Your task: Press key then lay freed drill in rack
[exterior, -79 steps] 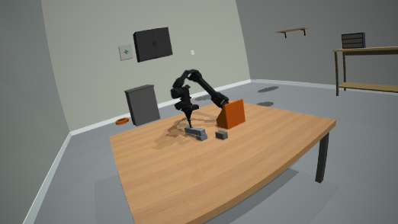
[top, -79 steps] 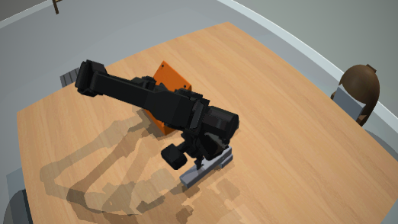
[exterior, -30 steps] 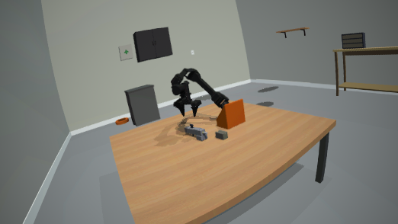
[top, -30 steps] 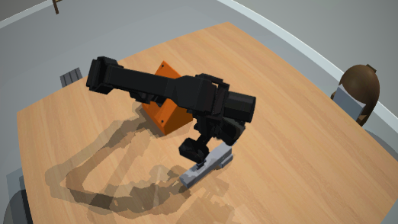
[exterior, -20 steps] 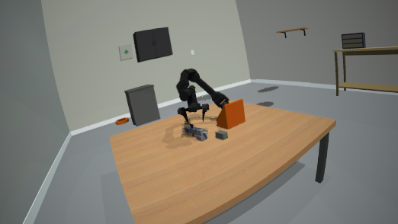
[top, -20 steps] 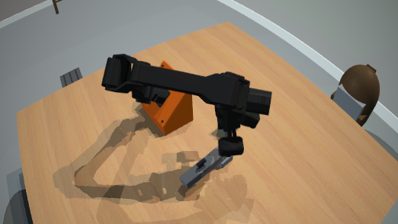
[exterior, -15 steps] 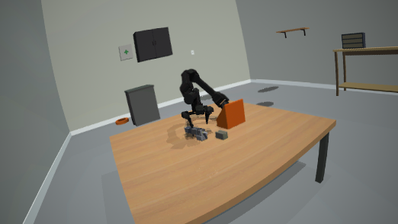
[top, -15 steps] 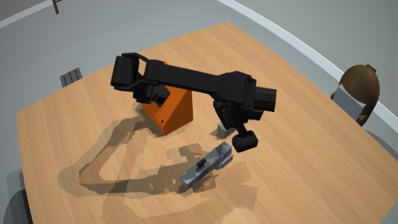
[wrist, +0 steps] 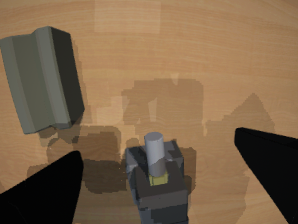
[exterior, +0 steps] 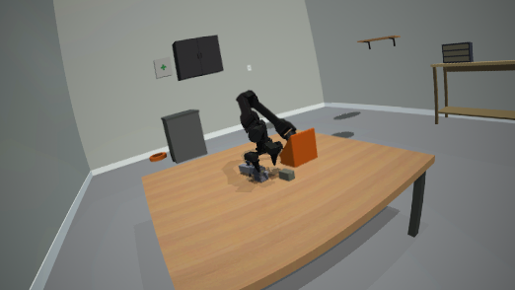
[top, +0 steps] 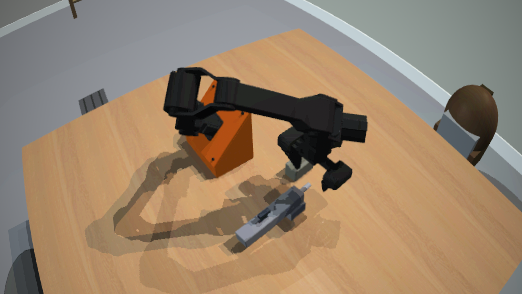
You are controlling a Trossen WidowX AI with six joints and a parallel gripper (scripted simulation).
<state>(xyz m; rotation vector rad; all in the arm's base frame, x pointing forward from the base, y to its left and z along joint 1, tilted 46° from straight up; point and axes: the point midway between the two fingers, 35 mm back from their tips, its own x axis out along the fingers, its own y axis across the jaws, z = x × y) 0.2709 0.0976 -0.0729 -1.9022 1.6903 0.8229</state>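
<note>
Now: gripper tip 60 mm to the left of the drill, 20 mm above it and 10 mm short of it. From my gripper tip the other things lie so: grey block (120 mm to the right, 40 mm below, 20 mm ahead); dark key (150 mm to the right, 20 mm below, 20 mm ahead); grey rack (80 mm behind, 50 mm below, 30 mm to the left).
</note>
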